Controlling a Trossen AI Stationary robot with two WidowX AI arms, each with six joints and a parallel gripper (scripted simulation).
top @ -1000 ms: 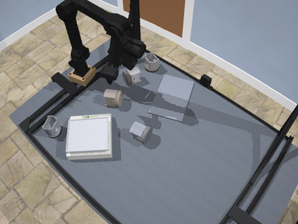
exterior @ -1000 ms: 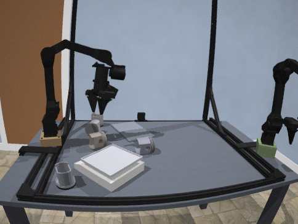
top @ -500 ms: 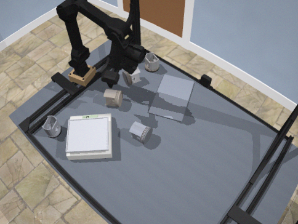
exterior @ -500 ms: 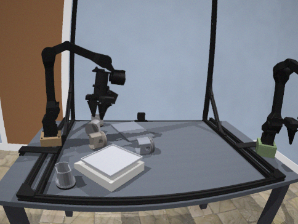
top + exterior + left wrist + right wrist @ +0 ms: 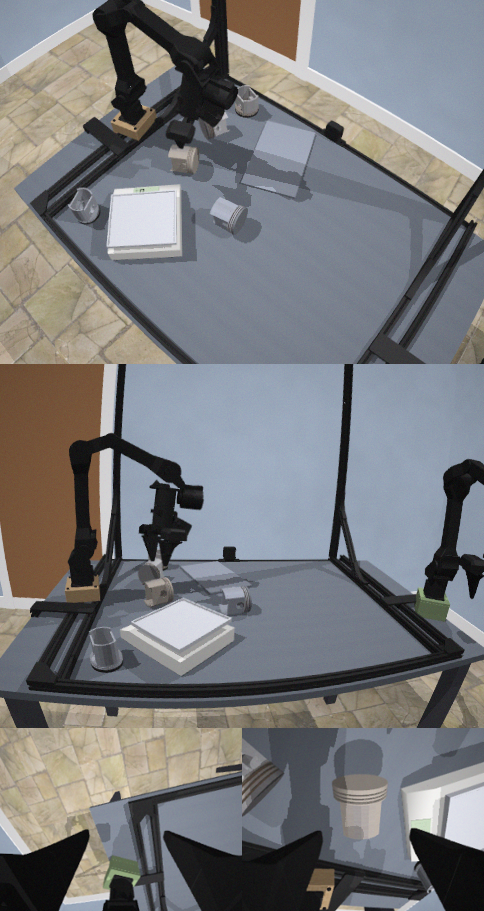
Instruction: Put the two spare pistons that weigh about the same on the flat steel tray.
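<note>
The tan piston lies 20 mm ahead of my right hand and 110 mm below it. Also, from my right hand: flat steel tray: 200 mm behind, 140 mm to the left, 150 mm below.
</note>
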